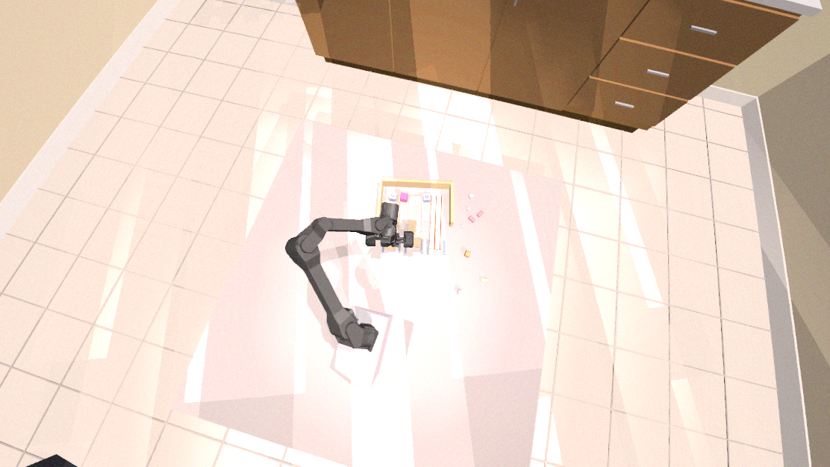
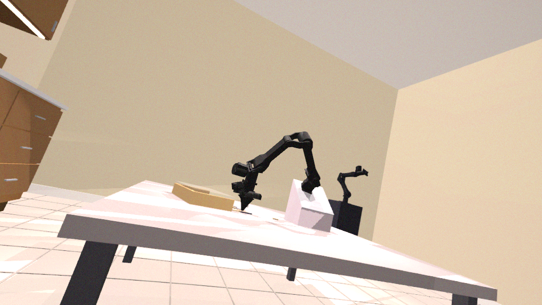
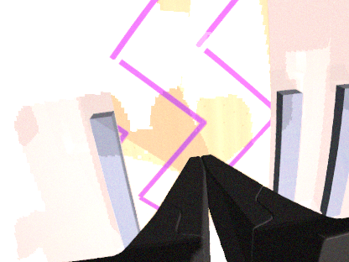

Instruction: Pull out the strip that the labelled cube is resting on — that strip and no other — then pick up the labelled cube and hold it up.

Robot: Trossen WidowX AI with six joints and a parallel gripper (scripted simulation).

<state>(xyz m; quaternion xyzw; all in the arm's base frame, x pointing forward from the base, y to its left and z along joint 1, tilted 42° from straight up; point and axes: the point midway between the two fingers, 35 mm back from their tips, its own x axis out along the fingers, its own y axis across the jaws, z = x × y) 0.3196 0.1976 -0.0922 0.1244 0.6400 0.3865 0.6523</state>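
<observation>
Right now the pale strip is 130 mm ahead of my gripper tip and 50 mm to the right of it.
</observation>
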